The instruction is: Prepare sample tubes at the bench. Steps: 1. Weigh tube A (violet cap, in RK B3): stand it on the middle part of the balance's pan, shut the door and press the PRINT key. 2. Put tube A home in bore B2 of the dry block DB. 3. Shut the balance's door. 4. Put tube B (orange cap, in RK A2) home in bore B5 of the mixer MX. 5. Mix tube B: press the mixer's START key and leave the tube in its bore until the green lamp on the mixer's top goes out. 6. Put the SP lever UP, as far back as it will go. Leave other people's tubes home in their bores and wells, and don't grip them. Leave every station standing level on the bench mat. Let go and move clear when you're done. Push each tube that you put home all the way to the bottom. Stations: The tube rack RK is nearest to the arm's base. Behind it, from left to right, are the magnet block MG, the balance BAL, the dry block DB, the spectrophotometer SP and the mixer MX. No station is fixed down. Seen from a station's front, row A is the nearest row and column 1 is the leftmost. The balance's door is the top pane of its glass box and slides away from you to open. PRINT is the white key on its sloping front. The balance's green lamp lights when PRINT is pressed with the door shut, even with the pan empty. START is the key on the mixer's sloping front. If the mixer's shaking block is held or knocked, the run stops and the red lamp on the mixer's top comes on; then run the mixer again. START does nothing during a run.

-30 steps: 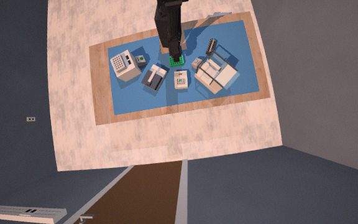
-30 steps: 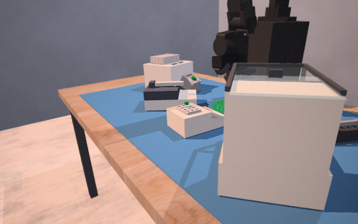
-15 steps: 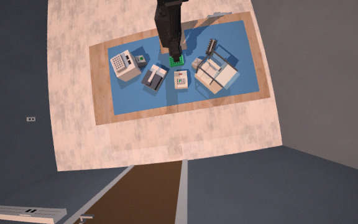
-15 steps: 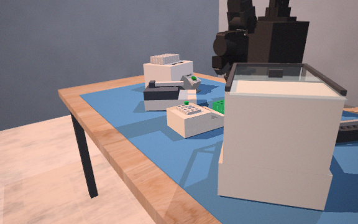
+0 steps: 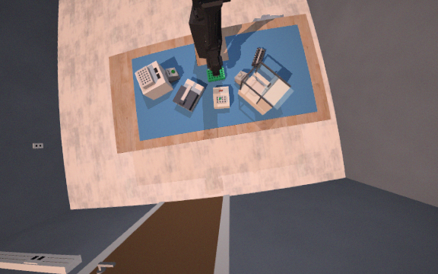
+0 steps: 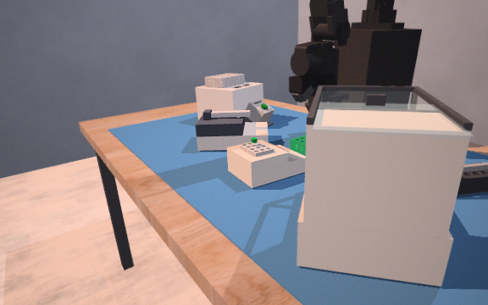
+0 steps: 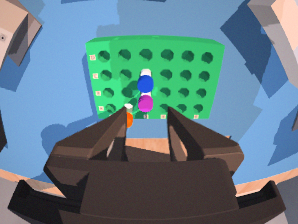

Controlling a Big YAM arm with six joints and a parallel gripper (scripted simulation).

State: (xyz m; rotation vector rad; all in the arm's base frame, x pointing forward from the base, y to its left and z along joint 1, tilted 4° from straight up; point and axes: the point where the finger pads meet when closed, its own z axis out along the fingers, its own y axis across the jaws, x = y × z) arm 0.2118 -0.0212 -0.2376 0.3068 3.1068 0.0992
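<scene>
Now: the blue-capped tube 20 mm ahead of my hand and 40 mm below it. Also, from my hand: dry block (200 mm ahead, 30 mm to the right, 40 mm below); rack (10 mm ahead, 10 mm to the right, 50 mm below); orange-capped tube (10 mm behind, 20 mm to the left, 40 mm below).
</scene>
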